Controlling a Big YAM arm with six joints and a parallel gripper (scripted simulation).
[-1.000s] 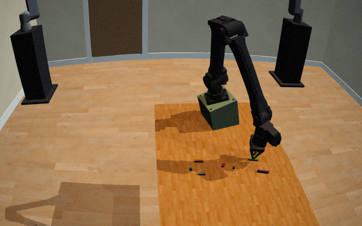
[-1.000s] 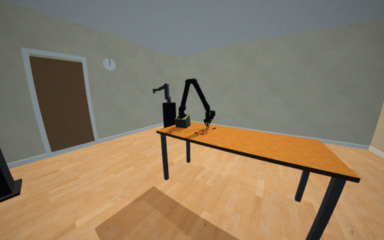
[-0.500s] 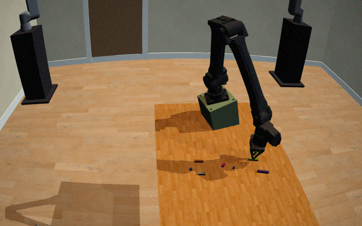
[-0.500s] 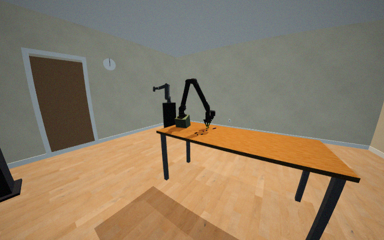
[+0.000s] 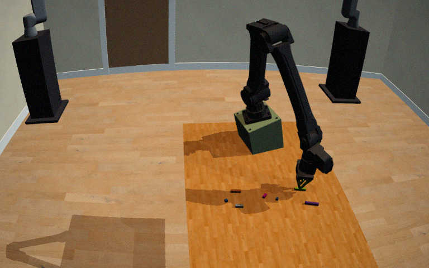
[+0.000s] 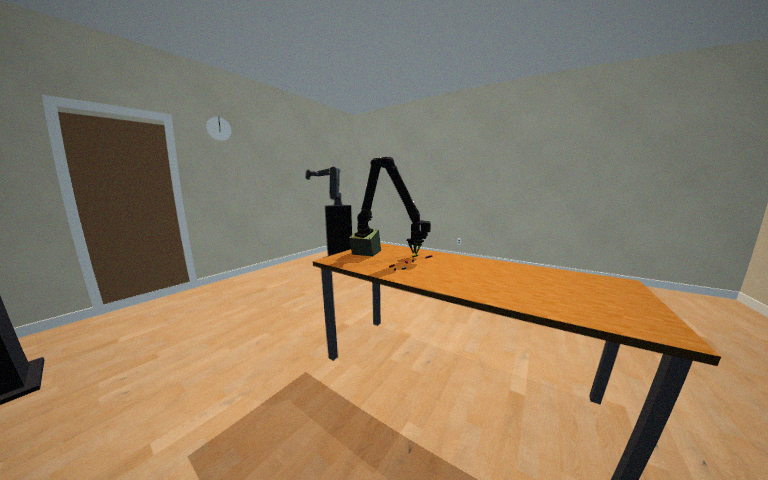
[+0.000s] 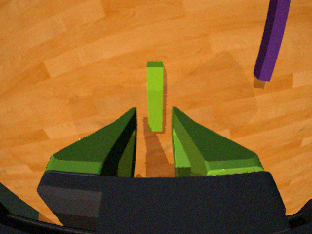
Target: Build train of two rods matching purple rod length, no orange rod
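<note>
The lime rod lies 2 cm below my hand. From my hand the other things lie so: orange rod (2 cm behind, 26 cm to the right, 2 cm below); purple rod (9 cm ahead, 3 cm to the left, 2 cm below); magenta rod (2 cm ahead, 15 cm to the right, 2 cm below).
</note>
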